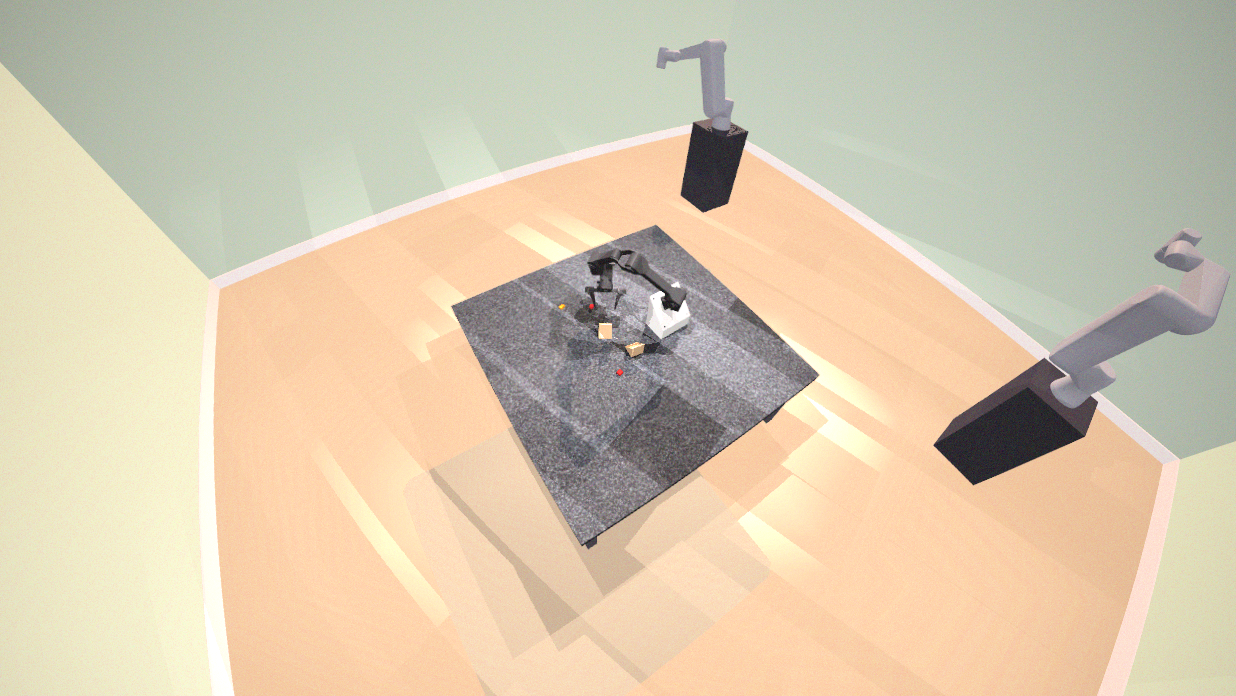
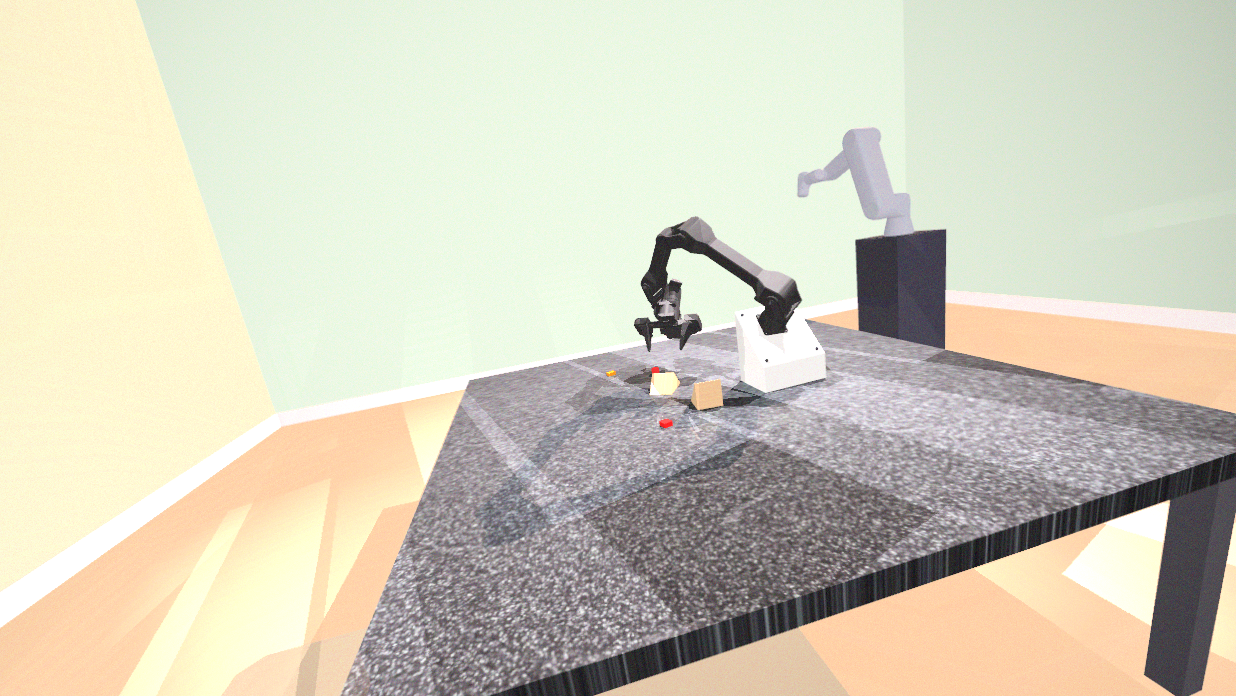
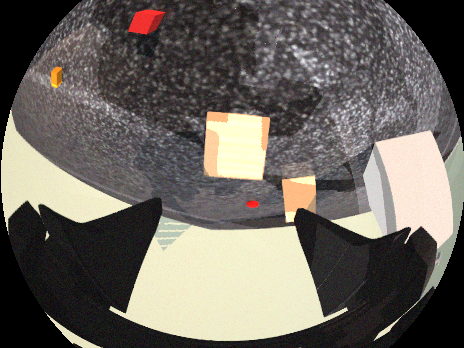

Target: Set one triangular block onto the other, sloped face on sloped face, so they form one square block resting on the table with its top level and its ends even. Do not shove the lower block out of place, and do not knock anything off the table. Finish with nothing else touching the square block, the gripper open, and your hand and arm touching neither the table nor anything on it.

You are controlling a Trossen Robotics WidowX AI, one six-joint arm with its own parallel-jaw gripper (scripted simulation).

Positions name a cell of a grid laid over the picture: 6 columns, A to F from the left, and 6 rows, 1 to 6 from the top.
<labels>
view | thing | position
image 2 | gripper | D4
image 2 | tan triangular block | D4
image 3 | gripper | C4
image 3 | tan triangular block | D3
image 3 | tan triangular block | D4
</labels>
